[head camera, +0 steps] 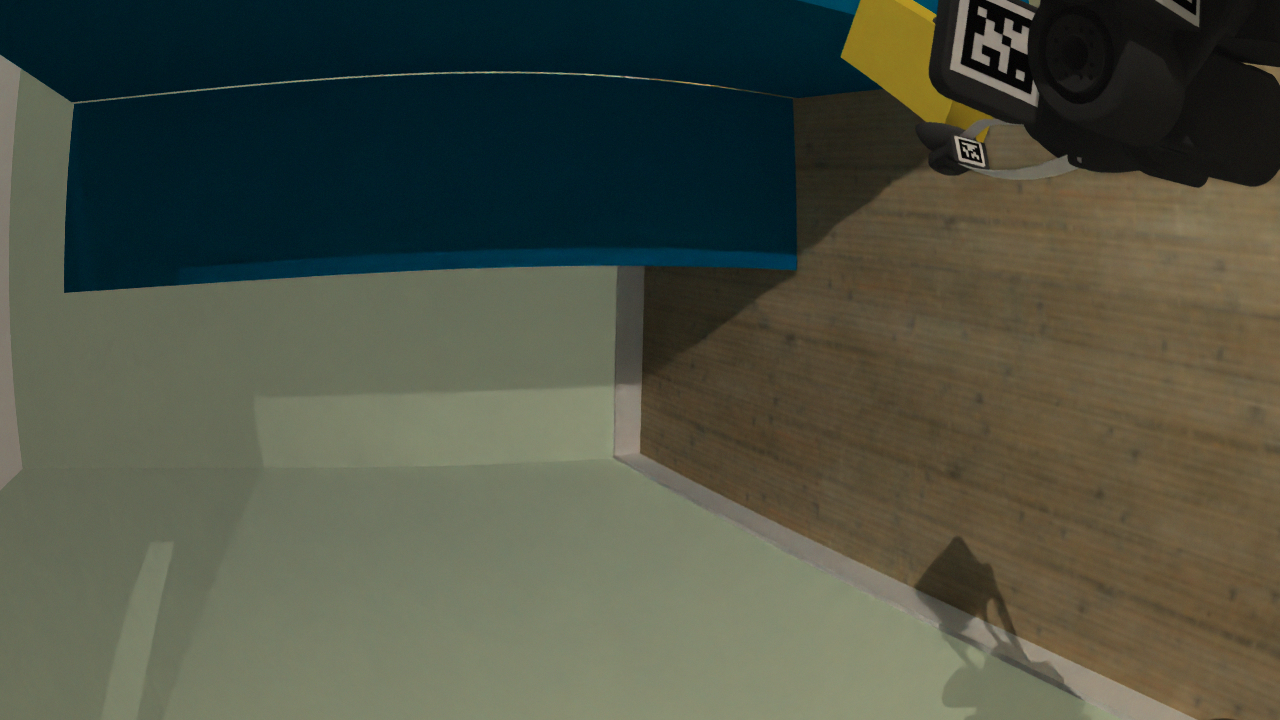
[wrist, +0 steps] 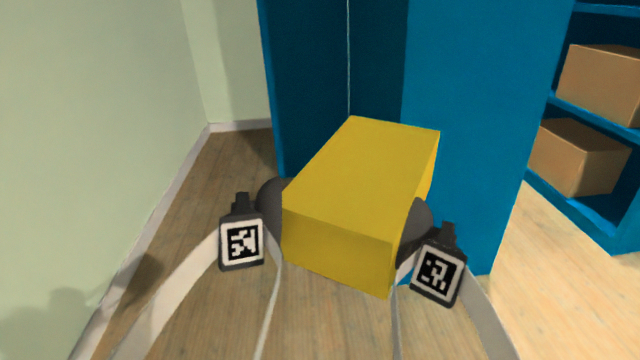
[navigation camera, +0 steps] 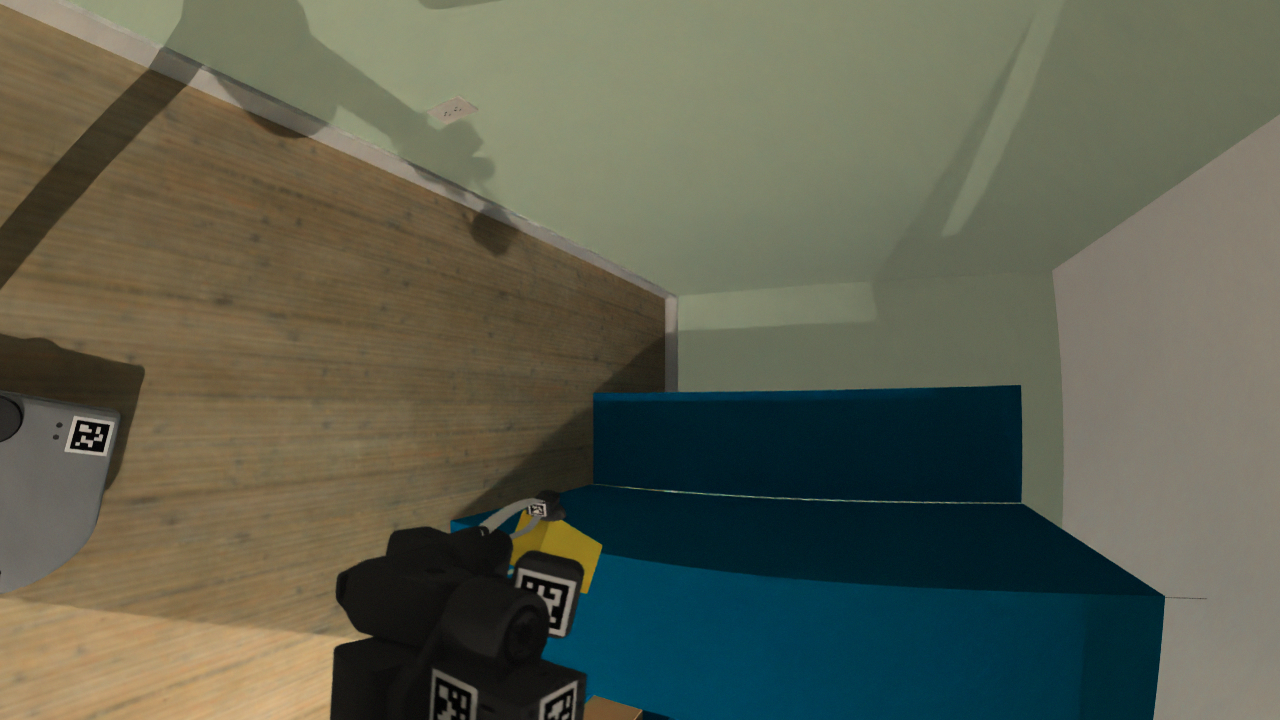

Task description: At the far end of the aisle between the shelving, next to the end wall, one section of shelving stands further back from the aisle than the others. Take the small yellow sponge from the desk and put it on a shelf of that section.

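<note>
In the pictures, my gripper and a small yellow sponge. In the wrist view, my gripper too. Same gripper in the navigation camera view.
</note>
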